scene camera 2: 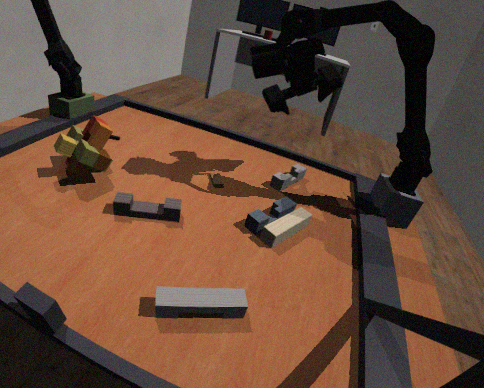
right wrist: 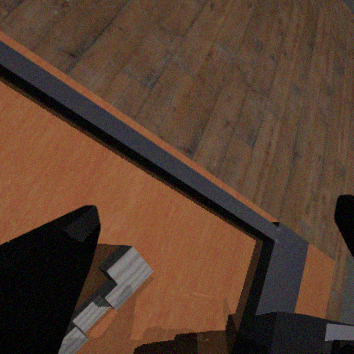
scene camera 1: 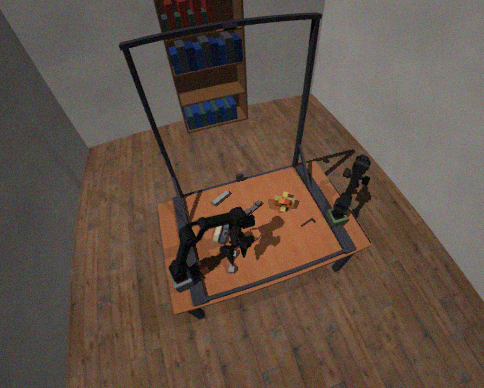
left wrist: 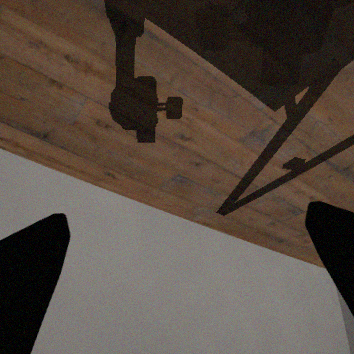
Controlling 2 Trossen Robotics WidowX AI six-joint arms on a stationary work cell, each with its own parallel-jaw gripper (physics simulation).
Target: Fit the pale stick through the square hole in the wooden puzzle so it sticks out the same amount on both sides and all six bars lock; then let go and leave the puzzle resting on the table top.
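Where they show: left gripper, between the fingertips: (left wrist: 189, 219); right gripper, between the fingertips: (scene camera 2: 303, 107) (right wrist: 217, 212) (scene camera 1: 238, 260); left arm's base, origin of its link: (scene camera 2: 71, 95) (scene camera 1: 337, 214); right arm's base, origin of its link: (scene camera 2: 401, 186) (scene camera 1: 180, 276).
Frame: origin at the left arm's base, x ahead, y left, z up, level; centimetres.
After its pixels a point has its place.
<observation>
The wooden puzzle (scene camera 1: 285, 201) (scene camera 2: 88, 154), a cluster of crossed yellow, green and orange bars, rests tilted on the table (scene camera 1: 295, 245) {x 30.8, y 9.1, z -7.2 cm} (scene camera 2: 100, 260) {x 49.6, y -37.0, z -7.1 cm} with no gripper on it. A pale yellow bar end sticks out at its left in scene camera 2. The square hole and how evenly the bars stick out cannot be made out. A separate plain cream bar (scene camera 1: 217, 233) {x 74.2, y -9.6, z -4.0 cm} (scene camera 2: 290, 227) {x 74.6, y -12.9, z -4.1 cm} lies beside a blue notched bar (scene camera 2: 270, 215) {x 69.8, y -9.7, z -5.5 cm}. My right gripper (scene camera 2: 302, 95) (right wrist: 217, 212) {x 66.4, y 16.7, z 11.7 cm} is open and empty, high above the table. My left gripper (left wrist: 189, 219) {x -30.7, y -25.7, z -5.8 cm} is open and empty, away from the puzzle.
A grey notched bar (scene camera 1: 232, 268) {x 70.2, y 14.2, z -3.9 cm} (scene camera 2: 288, 177) {x 69.4, y 6.4, z -4.1 cm} (right wrist: 127, 270) {x 70.5, y 14.3, z -4.0 cm} lies below the right gripper. A dark notched bar (scene camera 1: 254, 207) {x 47.5, y -22.9, z -5.6 cm} (scene camera 2: 146, 207) {x 48.4, y -23.0, z -5.6 cm} and a long grey bar (scene camera 1: 221, 198) {x 67.0, y -34.8, z -4.2 cm} (scene camera 2: 201, 300) {x 67.4, y -36.5, z -4.0 cm} also lie loose. A thin black hooked tool (scene camera 1: 308, 222) {x 18.1, y -3.3, z -6.5 cm} lies near the puzzle. Dark rails (right wrist: 150, 157) {x 67.5, y 25.2, z -5.2 cm} edge the table.
</observation>
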